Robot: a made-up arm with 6 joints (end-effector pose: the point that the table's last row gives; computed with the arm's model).
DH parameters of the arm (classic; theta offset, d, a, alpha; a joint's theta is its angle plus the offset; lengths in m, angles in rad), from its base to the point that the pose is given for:
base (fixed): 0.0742 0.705 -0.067 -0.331
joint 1: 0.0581 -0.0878 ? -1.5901
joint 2: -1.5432 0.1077 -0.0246 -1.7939
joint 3: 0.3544 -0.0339 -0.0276 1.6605
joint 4: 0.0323 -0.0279 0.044 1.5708
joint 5: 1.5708 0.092 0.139 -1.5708
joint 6: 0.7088 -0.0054 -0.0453 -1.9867
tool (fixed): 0.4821 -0.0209 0 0
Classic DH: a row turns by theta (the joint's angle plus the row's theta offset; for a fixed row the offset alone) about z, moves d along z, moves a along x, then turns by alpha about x.
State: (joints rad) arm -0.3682 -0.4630 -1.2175 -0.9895 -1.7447 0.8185
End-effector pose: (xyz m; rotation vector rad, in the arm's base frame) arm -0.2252 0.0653 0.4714 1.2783 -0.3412 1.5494
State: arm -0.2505 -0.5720 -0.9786 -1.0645 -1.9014 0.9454
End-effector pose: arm -0.2271 -0.0051 0.4511 1.6055 -0.2902 1.8095
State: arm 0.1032 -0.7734 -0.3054 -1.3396 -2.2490 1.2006
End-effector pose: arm -0.0884 -0.1190 0.3614 -1.8948 -0.3929 -2.0459
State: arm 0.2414 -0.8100 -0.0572 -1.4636 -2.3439 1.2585
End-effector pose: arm -0.0295 -0.0877 0.3241 -1.5786 -0.5591 -1.7968
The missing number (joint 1, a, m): 0.0659
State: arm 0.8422 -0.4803 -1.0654 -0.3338 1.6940 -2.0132
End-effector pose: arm -0.0646 -0.0388 0.5157 -0.8068 2.1256 -0.1251
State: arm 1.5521 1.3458 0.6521 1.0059 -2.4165 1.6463
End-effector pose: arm 0.0513 -0.0335 0.5904 0.0973 -0.4811 -2.4988
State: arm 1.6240 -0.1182 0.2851 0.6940 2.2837 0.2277
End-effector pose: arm -0.0695 -0.1706 0.5692 -1.5356 1.0652 2.3432
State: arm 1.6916 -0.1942 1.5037 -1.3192 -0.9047 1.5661
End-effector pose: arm -0.2401 -0.2388 0.7105 -2.5966 -0.2590 1.4000
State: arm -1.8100 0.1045 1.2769 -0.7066 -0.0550 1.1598
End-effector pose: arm 0.1492 0.0615 0.7278 -0.2588 3.0265 0.2314
